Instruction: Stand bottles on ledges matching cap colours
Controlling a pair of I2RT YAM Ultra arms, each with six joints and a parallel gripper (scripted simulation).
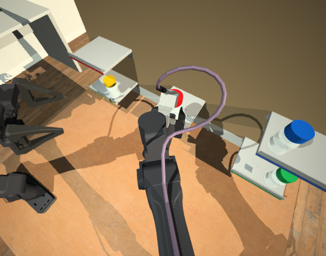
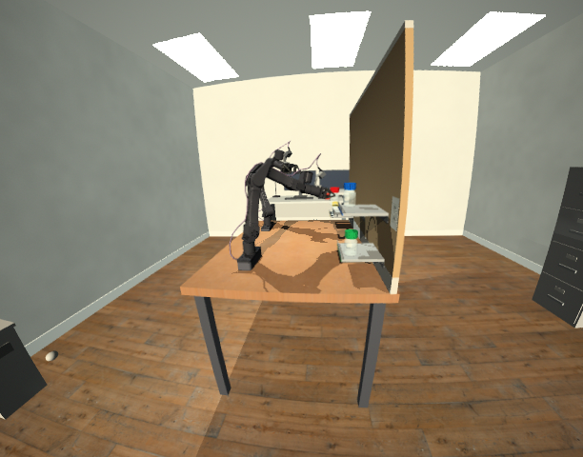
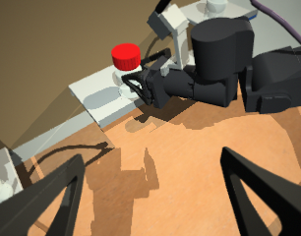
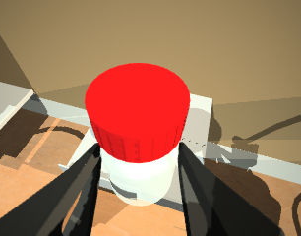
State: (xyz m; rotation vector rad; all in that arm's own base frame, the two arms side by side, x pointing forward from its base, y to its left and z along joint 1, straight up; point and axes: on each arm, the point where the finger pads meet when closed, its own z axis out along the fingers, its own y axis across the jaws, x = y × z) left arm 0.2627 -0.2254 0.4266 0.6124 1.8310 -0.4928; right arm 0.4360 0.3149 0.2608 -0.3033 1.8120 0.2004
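My right hand is 30 mm short of the blue-capped bottle, 320 mm to the left of it and 30 mm below it. Also, from my right hand: yellow-capped bottle 80 mm ahead, 360 mm to the left, 160 mm below; then red-capped bottle 10 mm ahead, 10 mm below; then brown wall 200 mm ahead, 10 mm to the right, 150 mm above.
Right now my left hand is 230 mm short of the red-capped bottle, 160 mm to the left of it and 150 mm above it. Also, from my left hand: yellow-capped bottle 300 mm ahead, 190 mm to the left, 300 mm below; then blue-capped bottle 250 mm ahead, 490 mm to the right, 110 mm below; then brown wall 420 mm ahead, 170 mm to the right, 10 mm above.
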